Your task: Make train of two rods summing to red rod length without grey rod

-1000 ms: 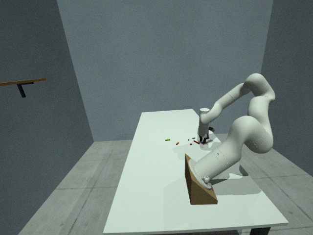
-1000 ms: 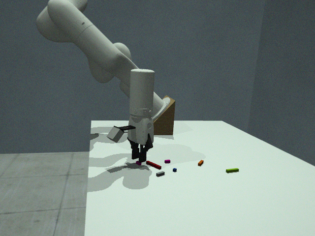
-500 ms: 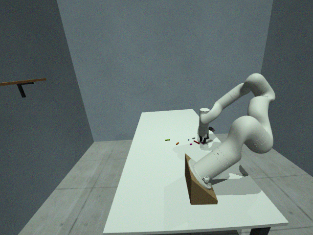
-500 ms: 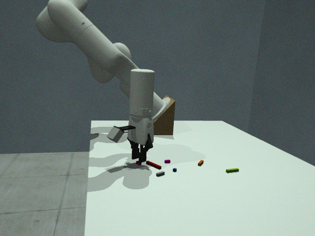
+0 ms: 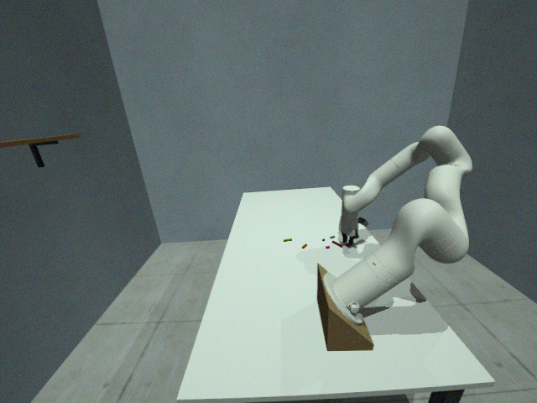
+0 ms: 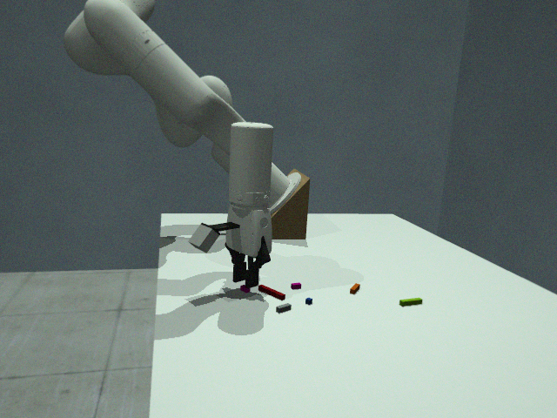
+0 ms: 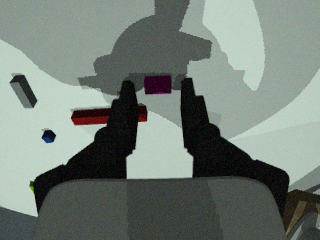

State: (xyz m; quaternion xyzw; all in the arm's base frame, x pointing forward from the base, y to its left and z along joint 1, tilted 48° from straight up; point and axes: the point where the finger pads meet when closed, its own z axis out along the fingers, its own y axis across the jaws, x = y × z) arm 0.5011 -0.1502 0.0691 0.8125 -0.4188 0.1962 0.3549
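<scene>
My hand is 2 cm short of the red rod, 5 cm to the right of it and 3 cm above it. Round my hand: grey rod (10 cm ahead, 7 cm to the left, 3 cm below); then orange rod (1 cm ahead, 24 cm to the left, 3 cm below); then blue rod (7 cm ahead, 12 cm to the left, 3 cm below).
</scene>
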